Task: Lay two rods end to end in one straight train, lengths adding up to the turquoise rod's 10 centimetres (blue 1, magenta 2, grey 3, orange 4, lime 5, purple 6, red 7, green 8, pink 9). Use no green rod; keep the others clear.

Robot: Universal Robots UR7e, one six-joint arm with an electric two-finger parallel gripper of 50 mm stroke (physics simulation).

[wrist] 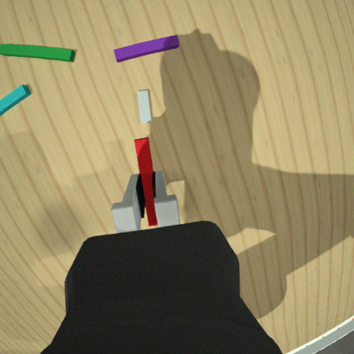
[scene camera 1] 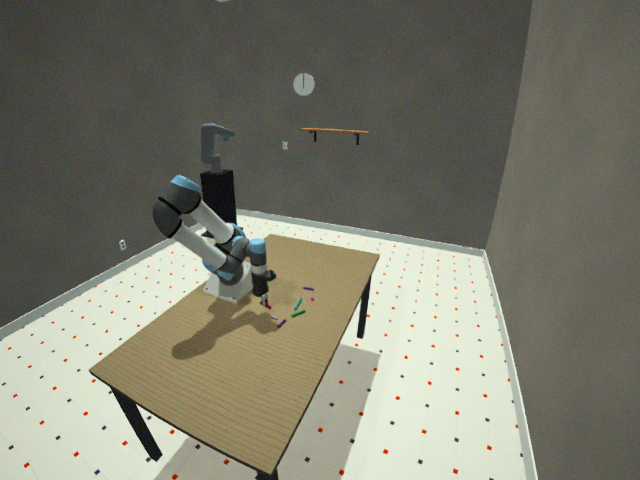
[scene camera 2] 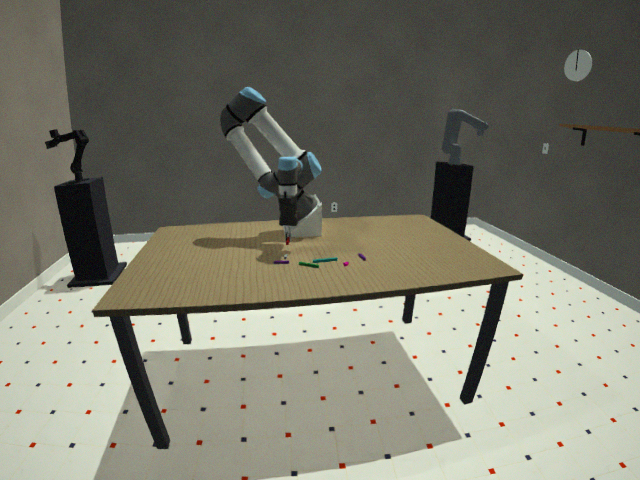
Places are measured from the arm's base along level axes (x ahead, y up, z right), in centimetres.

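Where they show: gripper, fingertip midpoint: (scene camera 1: 265, 305) (scene camera 2: 288, 240); arm's base at its link origin: (scene camera 2: 306, 210).
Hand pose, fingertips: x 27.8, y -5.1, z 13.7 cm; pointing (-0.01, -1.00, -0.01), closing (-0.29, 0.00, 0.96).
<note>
Things, the pixels of their top centre, and the offset from my fingertips. Level surfaces: height alone.
- red rod at its top centre: (scene camera 2: 288, 239) (scene camera 1: 265, 304) dx +0.2, dy +0.6, dz +0.1 cm
- short grey rod at its top centre: (scene camera 2: 285, 255) (scene camera 1: 274, 317) dx +5.9, dy -4.3, dz +2.2 cm
- turquoise rod at its top centre: (scene camera 2: 325, 259) (scene camera 1: 298, 303) dx +12.7, dy -4.3, dz -12.7 cm
- green rod at its top centre: (scene camera 2: 308, 263) (scene camera 1: 298, 312) dx +15.7, dy -4.3, dz -5.3 cm
- magenta rod at its top centre: (scene camera 2: 346, 262) (scene camera 1: 312, 298) dx +18.1, dy -4.3, dz -19.7 cm
- table at its surface level: dy -5.3 cm
My gripper (scene camera 1: 264, 301) (scene camera 2: 287, 237) (wrist: 148, 185) is shut on the red rod (scene camera 1: 266, 306) (scene camera 2: 287, 241) (wrist: 143, 156) and holds it above the table. In the wrist view the red rod points nearly in line with the short grey rod (scene camera 1: 273, 317) (scene camera 2: 285, 256) (wrist: 144, 106), with a gap between their ends. The grey rod lies flat on the table. The turquoise rod (scene camera 1: 298, 303) (scene camera 2: 325, 259) (wrist: 14, 99) lies apart from it; part of it shows in the wrist view. How high the red rod hangs is hard to tell.
A purple rod (scene camera 1: 281, 323) (scene camera 2: 281, 262) (wrist: 146, 48) lies crosswise beyond the grey rod. The green rod (scene camera 1: 298, 313) (scene camera 2: 308, 264) (wrist: 37, 52), a magenta rod (scene camera 1: 312, 299) (scene camera 2: 345, 264) and another purple rod (scene camera 1: 308, 288) (scene camera 2: 361, 256) lie farther along the table (scene camera 1: 217, 387) (scene camera 2: 206, 284).
</note>
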